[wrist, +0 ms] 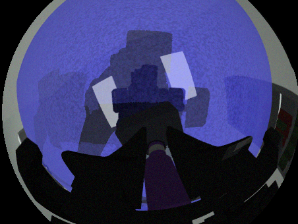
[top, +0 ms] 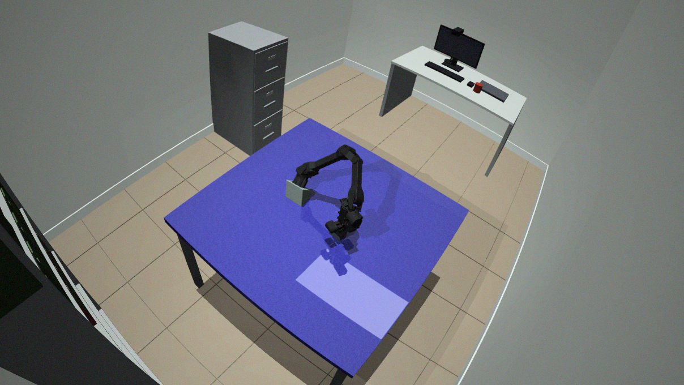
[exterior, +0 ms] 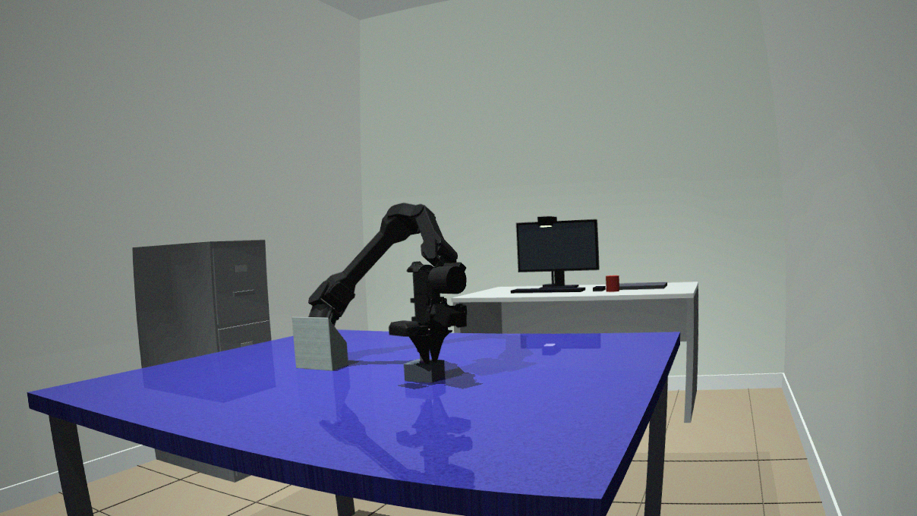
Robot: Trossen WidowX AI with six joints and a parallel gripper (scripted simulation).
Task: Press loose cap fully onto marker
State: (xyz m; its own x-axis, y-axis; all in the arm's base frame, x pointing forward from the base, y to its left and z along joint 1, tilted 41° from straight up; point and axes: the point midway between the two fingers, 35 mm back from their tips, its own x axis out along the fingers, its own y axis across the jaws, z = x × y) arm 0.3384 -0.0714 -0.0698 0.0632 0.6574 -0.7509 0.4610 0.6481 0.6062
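Right now my gripper tip is 2 cm past the magenta marker cap, 1 cm to the right of it and 5 cm below it. From my gripper tip the other things lie so: dark grey holder block 2 cm behind, 1 cm to the left, 2 cm below.
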